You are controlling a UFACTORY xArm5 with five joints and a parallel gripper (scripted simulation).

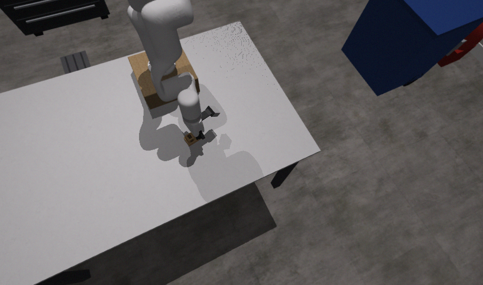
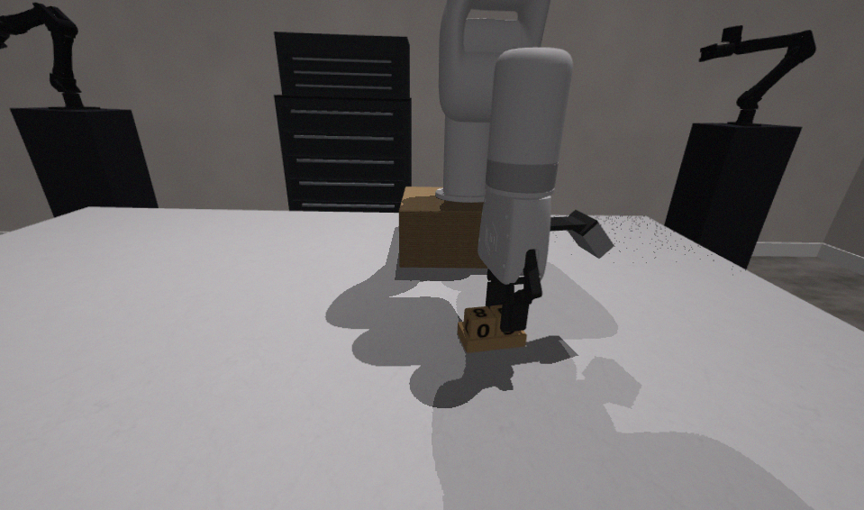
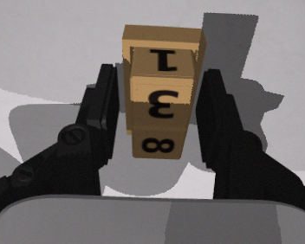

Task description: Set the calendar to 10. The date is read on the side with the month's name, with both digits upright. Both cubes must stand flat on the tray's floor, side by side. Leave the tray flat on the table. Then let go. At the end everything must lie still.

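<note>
My hand is 20 mm to the left of the wooden calendar tray and 40 mm above it.
</note>
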